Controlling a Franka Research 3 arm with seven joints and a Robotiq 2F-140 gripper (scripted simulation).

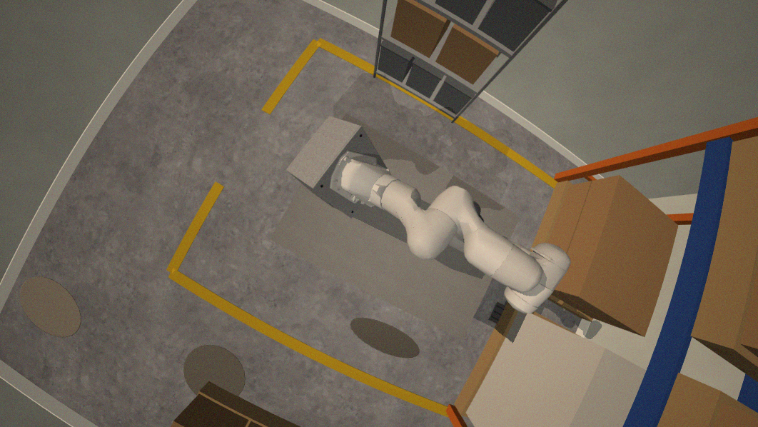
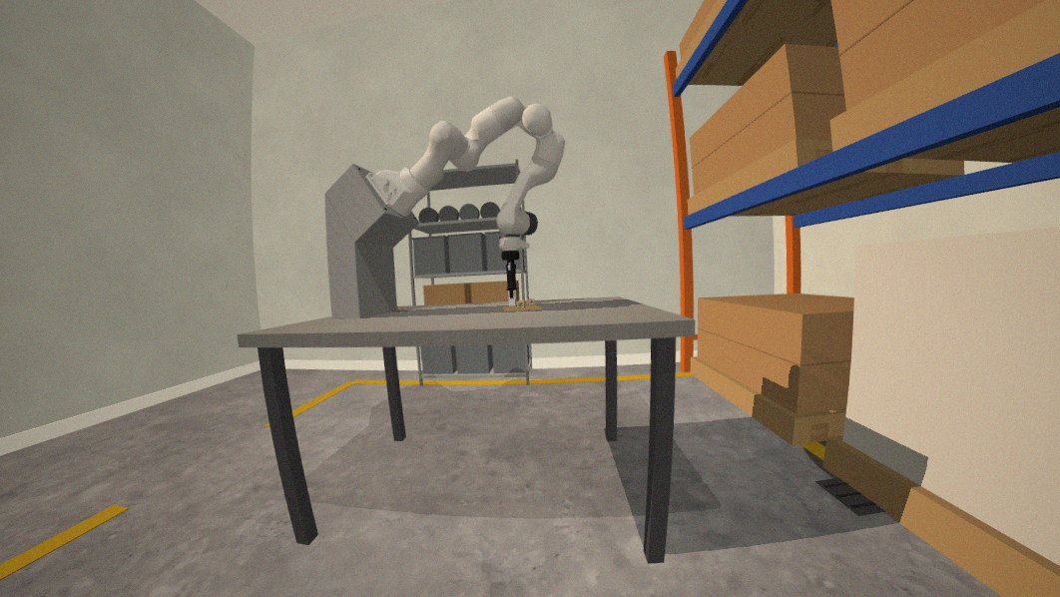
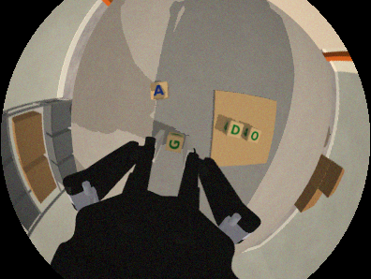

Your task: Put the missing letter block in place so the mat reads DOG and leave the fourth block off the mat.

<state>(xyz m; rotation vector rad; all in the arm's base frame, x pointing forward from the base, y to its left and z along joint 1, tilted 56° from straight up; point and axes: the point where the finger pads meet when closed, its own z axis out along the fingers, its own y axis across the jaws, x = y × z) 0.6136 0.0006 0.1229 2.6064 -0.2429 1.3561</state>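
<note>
The mat is 10 mm behind my hand, 140 mm to the right of it and 30 mm below it.
</note>
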